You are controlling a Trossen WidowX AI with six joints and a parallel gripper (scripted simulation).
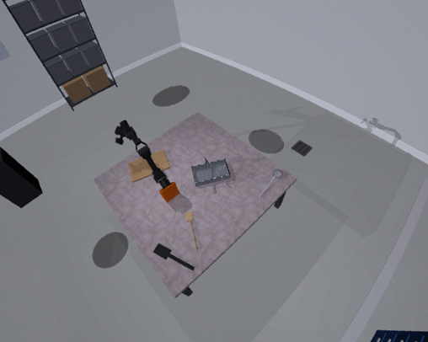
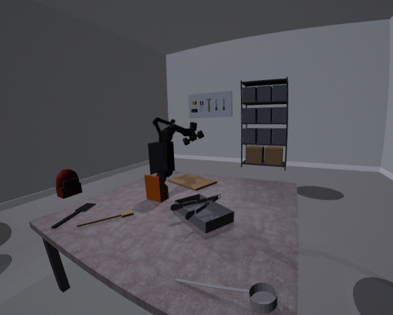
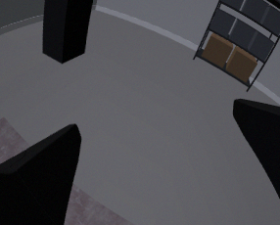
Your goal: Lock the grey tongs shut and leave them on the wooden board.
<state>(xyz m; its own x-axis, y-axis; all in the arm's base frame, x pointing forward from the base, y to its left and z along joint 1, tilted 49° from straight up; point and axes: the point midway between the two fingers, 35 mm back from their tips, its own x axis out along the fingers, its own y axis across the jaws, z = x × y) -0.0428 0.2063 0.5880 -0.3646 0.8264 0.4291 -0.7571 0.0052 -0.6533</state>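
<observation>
The grey roasting tin is 410 mm ahead of my gripper tip, 710 mm to the right of it and 300 mm below it. The rest, counted from my gripper tip: wooden board 80 mm ahead, 220 mm to the right, 320 mm below; then black spatula 260 mm behind, 1030 mm to the right, 320 mm below.
</observation>
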